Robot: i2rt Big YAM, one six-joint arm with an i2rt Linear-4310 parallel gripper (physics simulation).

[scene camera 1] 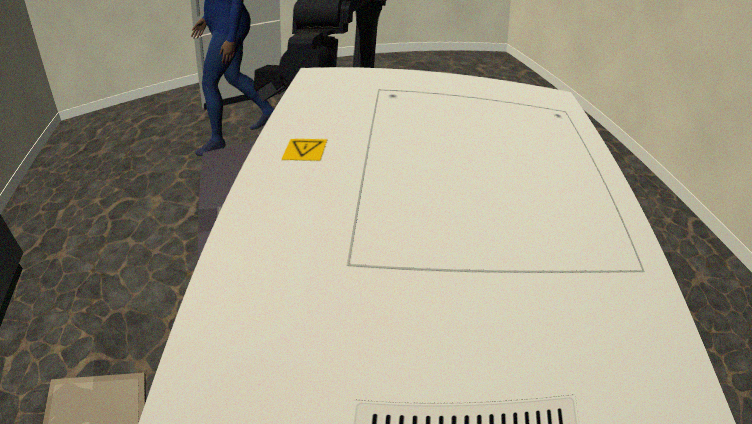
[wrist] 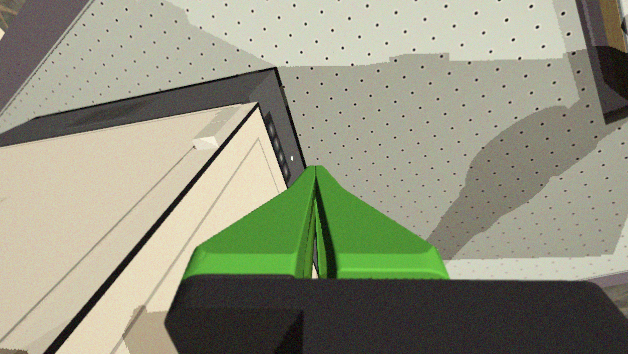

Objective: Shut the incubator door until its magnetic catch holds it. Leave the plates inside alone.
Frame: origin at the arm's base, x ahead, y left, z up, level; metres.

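Seen in the pictures: gripper, between the fingertips: (wrist: 315, 178).
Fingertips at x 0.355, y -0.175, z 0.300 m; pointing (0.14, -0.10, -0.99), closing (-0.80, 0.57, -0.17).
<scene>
A point is followed by its place in that frame.
The white incubator (scene camera 1: 236, 316) @(x 0.831, y -0.294, z 0.521 m) (wrist: 100, 175) @(x 0.552, y -0.226, z 0.227 m) fills much of the scene view, seen from above, with no raised door showing past its far edge. In the wrist view its door (wrist: 240, 195) @(x 0.475, y -0.145, z 0.206 m), a cream panel with a thin outline, stands close along the body with a narrow black seam between them. Whether the magnetic catch holds cannot be told. My gripper (wrist: 315, 178) @(x 0.355, y -0.175, z 0.300 m) is shut and empty, its green fingertips beside the lower part of the door and partly covering it. Whether they touch it cannot be told. In the scene view the fingers are hidden behind the incubator. The plates do not show.
The black arm (scene camera 1: 315, 50) @(x 0.415, y -0.175, z 0.512 m) stands beyond the incubator's far edge. A perforated light board (wrist: 380, 130) @(x 0.400, y -0.038, z -0.029 m) lies under the incubator's dark base (wrist: 175, 97) @(x 0.601, y -0.245, z 0.028 m). A dark object (wrist: 597, 75) @(x 0.150, y 0.024, z -0.029 m) stands at the upper right of the wrist view. A blue-clad figure (scene camera 1: 213, 73) is at the back left.
</scene>
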